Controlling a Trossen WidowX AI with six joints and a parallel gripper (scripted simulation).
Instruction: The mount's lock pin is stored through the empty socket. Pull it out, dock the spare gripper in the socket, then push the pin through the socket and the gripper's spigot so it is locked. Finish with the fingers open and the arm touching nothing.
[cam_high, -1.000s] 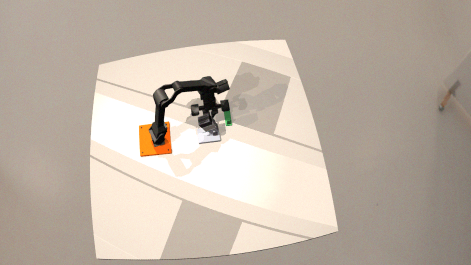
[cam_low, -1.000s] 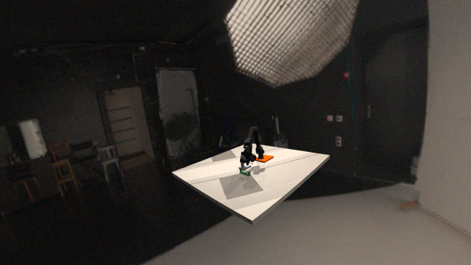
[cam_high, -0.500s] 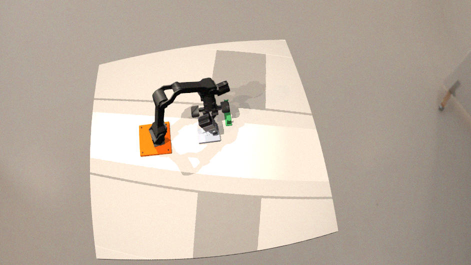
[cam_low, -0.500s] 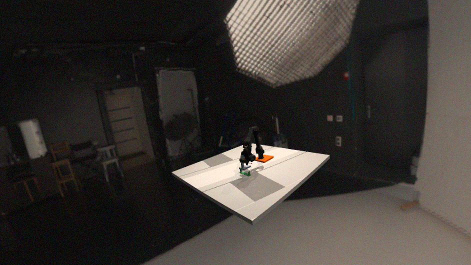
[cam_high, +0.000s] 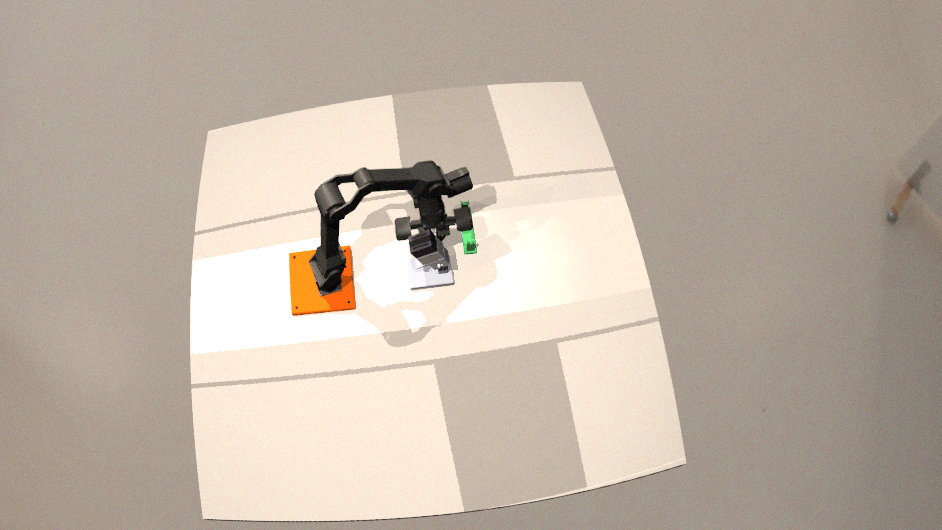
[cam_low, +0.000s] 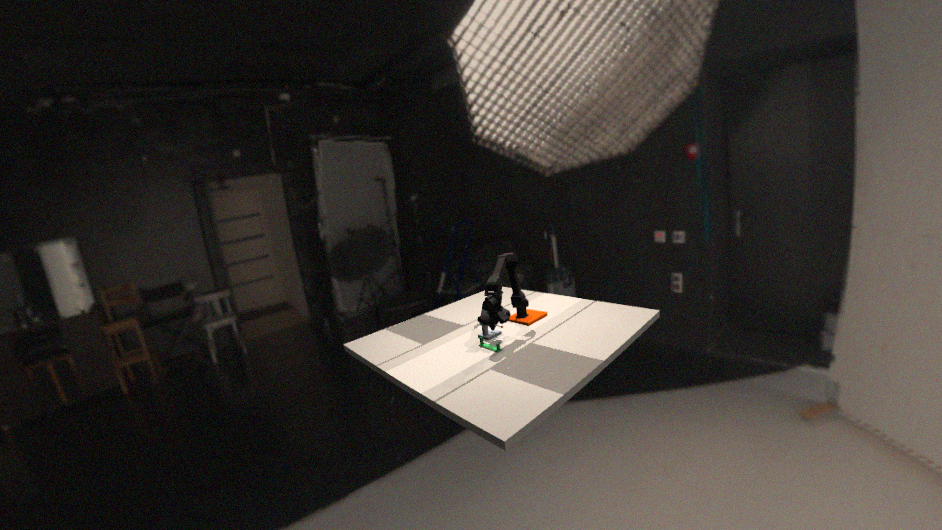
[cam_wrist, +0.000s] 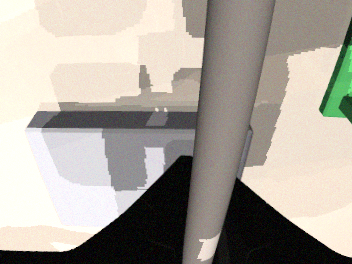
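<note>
My gripper tip is 4 cm to the left of the grey mount and 2 cm past it. The rest, counted from my gripper tip: green holder 10 cm ahead, 5 cm to the left, 2 cm below; then spare gripper 7 cm above, 4 cm to the right, 3 cm behind.
</note>
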